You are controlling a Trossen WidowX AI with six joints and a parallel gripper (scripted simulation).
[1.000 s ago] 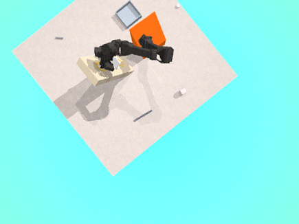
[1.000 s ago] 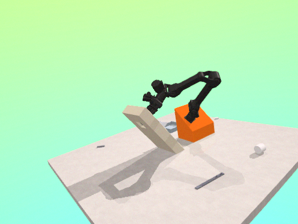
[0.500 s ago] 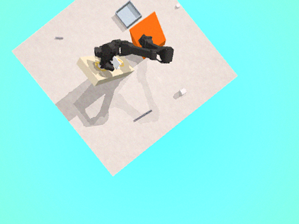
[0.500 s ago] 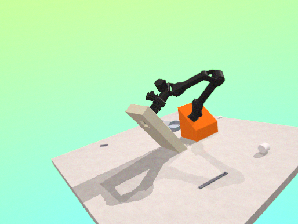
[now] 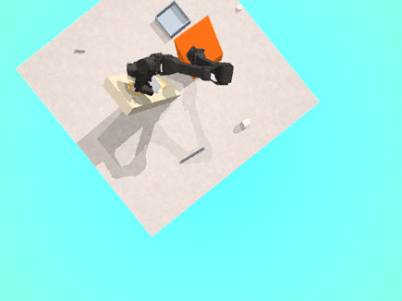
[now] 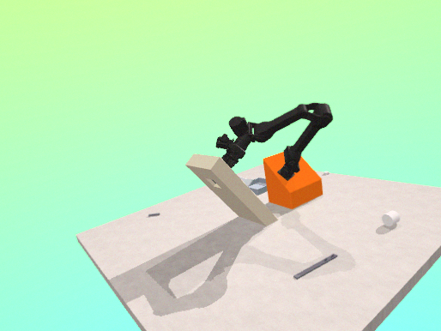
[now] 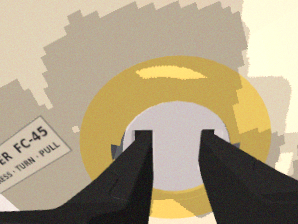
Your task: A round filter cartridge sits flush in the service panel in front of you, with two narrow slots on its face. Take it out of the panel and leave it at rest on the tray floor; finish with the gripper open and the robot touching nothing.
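My gripper tip is 4 cm past the cream service panel, 1 cm to the right of it and 8 cm above it. Also, from my gripper tip: small grey bar (6 cm ahead, 50 cm to the right, 25 cm below); then grey tray (46 cm behind, 22 cm to the right, 24 cm below); then round filter cartridge (1 cm ahead, 1 cm below).
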